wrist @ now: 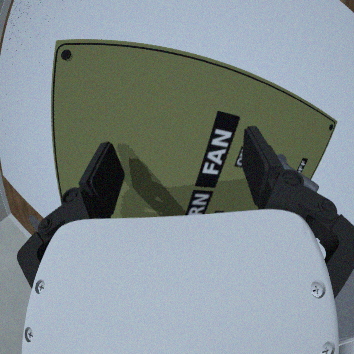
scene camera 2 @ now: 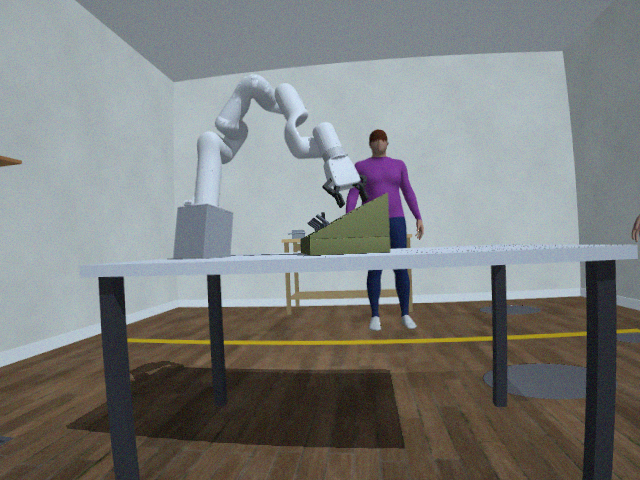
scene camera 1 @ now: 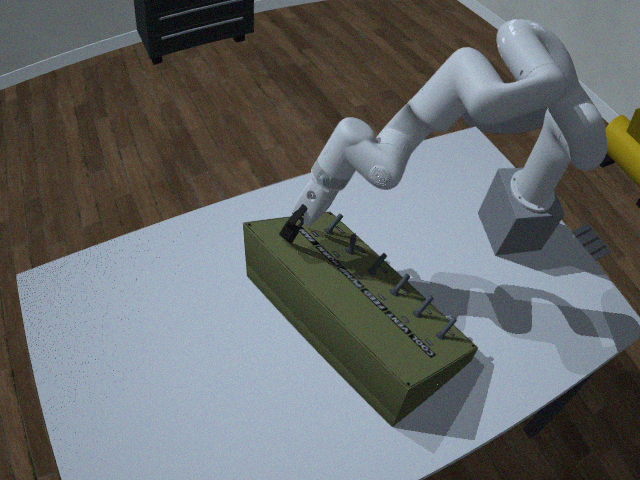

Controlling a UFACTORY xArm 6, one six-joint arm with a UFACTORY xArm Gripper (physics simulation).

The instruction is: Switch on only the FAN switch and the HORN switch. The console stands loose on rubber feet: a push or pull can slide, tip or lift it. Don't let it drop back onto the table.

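Where they show: gripper, fingertip midpoint: [wrist: 178, 150] [scene camera 2: 354, 203] [scene camera 1: 296, 228]; arm's base, link origin: [wrist: 353, 339] [scene camera 2: 205, 209] [scene camera 1: 532, 191].
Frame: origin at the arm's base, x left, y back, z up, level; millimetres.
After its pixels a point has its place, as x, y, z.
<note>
The green console [scene camera 1: 320, 304] @[-13, -624, -2] [scene camera 2: 361, 229] @[-277, -561, -110] [wrist: 140, 90] @[-241, -588, -27] sits on the table with its sloped face up. The FAN switch [scene camera 1: 334, 224] @[-213, -448, -71] leans the same way as the levers farther down the row, toward the OFF side; in the wrist view it is mostly hidden behind the right finger. The HORN switch [scene camera 1: 352, 243] @[-140, -452, -60] stands more upright than its neighbours; it does not show in the wrist view. My gripper [scene camera 1: 290, 235] @[-212, -549, -23] [scene camera 2: 353, 202] @[-212, -549, -23] [wrist: 178, 150] @[-212, -549, -23] is open and empty, low over the FAN end of the console. Its fingers are on either side of the FAN label [wrist: 218, 149] @[-213, -524, -58]. Contact cannot be made out.
Further levers stand in the row beyond HORN, including the PUMP switch [scene camera 1: 378, 263] @[-71, -432, -69] and the COOL switch [scene camera 1: 446, 328] @[142, -413, -70]. The white table [scene camera 1: 155, 361] @[-168, -946, -185] [scene camera 2: 465, 254] @[-540, -777, -190] carries the console and the robot's base block [scene camera 1: 516, 222] @[36, -93, -29] [scene camera 2: 203, 231] @[-110, -22, -89]. A person [scene camera 2: 385, 180] stands behind the table.
</note>
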